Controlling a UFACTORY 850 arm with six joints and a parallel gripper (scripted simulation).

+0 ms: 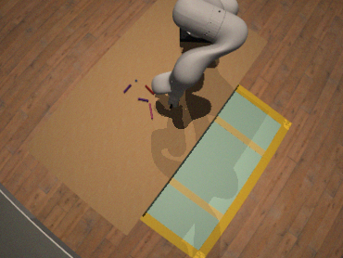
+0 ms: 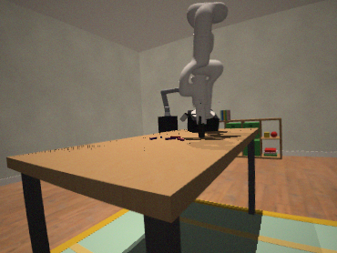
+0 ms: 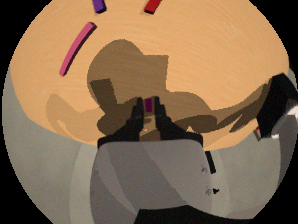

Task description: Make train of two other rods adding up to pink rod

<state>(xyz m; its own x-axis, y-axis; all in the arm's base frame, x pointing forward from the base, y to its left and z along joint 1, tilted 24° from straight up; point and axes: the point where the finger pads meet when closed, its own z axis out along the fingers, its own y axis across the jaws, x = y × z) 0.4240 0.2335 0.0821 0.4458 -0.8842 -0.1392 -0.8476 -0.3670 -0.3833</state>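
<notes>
Now: the magenta rod 2 cm below my hand. Round my hand: red rod: 5 cm ahead, 15 cm to the right, 2 cm below; then tiny blue rod: 8 cm ahead, 24 cm to the right, 2 cm below; then pink rod: 13 cm ahead, 5 cm to the right, 2 cm below.
</notes>
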